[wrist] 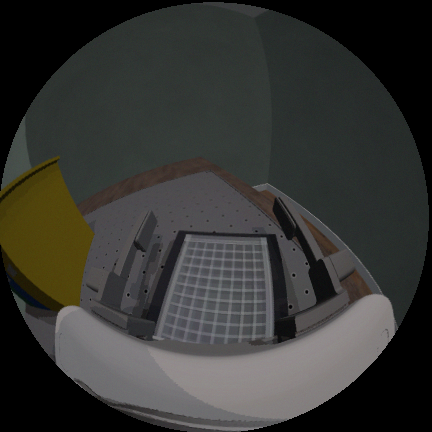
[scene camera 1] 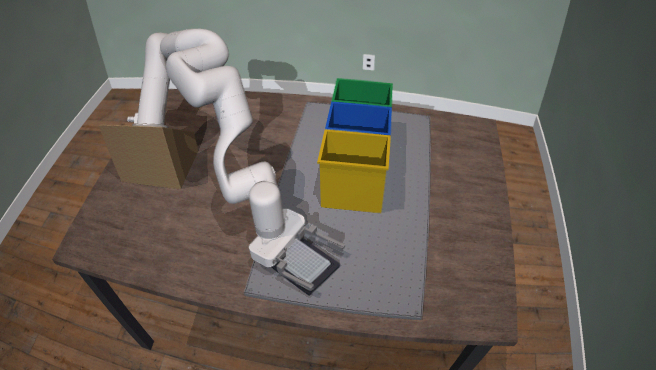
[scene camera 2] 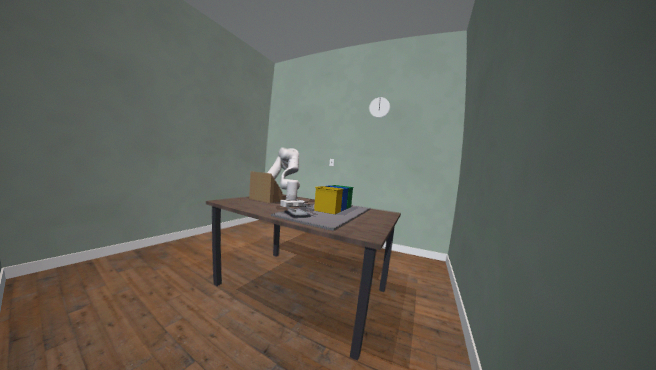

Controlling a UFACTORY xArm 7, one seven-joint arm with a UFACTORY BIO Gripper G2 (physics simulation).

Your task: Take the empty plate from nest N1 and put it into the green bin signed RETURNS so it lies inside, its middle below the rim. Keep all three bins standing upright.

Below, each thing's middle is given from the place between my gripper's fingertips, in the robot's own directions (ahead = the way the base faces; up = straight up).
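The yellow bin (scene camera 1: pixel 353 165) is 280 mm to the left of my hand, 60 mm ahead of it and 40 mm above it. I see the black nest (wrist: pixel 278 282) 40 mm to the left of my hand, 40 mm below it and 70 mm behind it, whereas the blue bin (scene camera 1: pixel 351 117) is 410 mm to the left of my hand, 80 mm ahead of it and 40 mm above it. That leaves the pale gridded plate (scene camera 1: pixel 302 261), which is 30 mm below my hand, 70 mm behind it and 40 mm to the left of it.
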